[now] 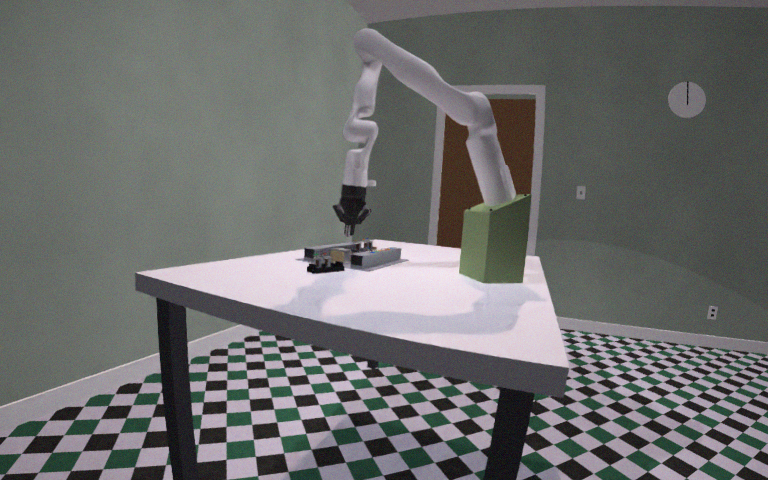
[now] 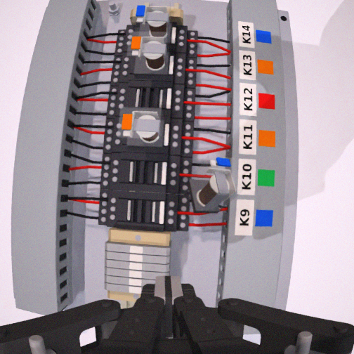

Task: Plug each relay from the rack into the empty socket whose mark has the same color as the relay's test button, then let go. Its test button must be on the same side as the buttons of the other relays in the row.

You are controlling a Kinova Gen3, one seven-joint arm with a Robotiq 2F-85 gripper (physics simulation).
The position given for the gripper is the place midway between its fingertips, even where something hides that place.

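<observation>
The gripper [image 1: 348,237] is visible. Image 2 shows the gripper [image 2: 167,290] as well, together with a relay [image 2: 215,182] and a grey panel [image 2: 291,113].
</observation>
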